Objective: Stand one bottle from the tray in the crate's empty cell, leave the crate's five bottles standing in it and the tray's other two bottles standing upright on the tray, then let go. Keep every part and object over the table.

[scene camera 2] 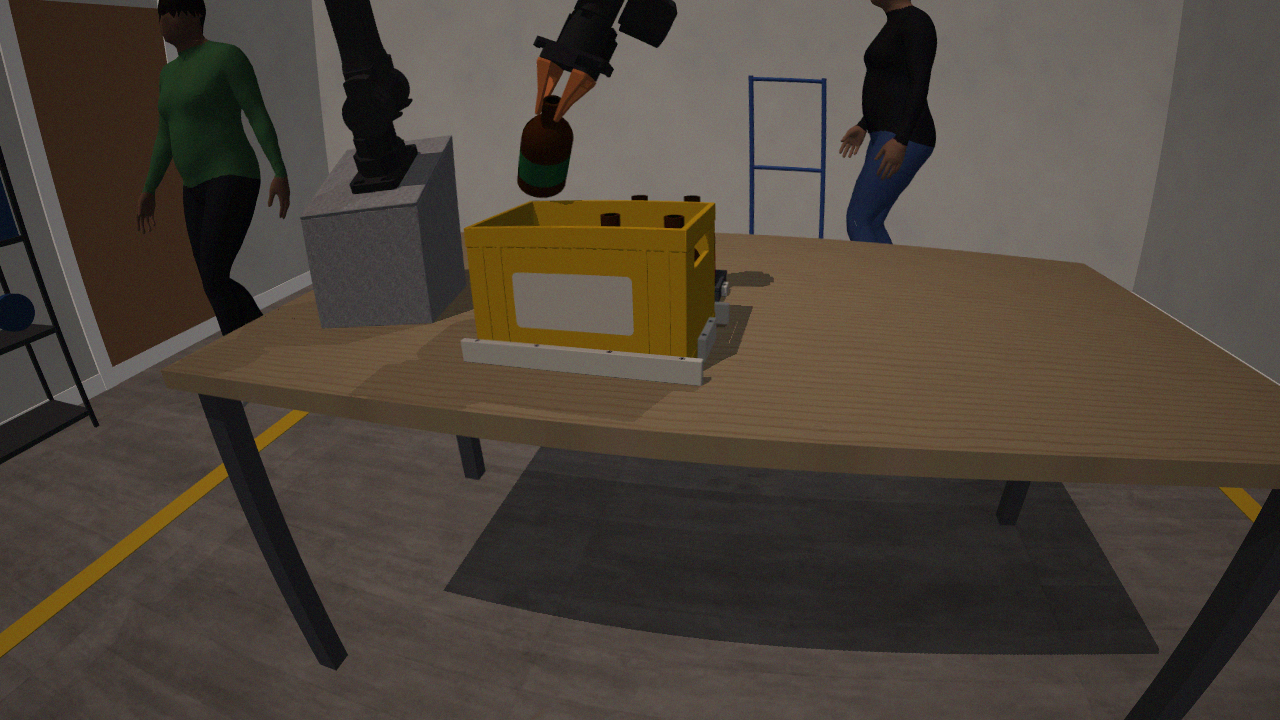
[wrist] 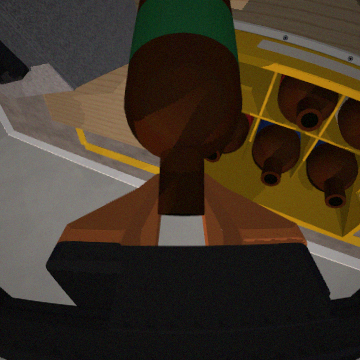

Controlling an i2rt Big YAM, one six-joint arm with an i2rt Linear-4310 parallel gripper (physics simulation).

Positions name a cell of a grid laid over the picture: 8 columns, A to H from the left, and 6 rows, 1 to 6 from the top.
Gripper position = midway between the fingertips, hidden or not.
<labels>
my gripper: scene camera 2 D1; wrist E4
brown bottle: scene camera 2 D2; wrist E2
</labels>
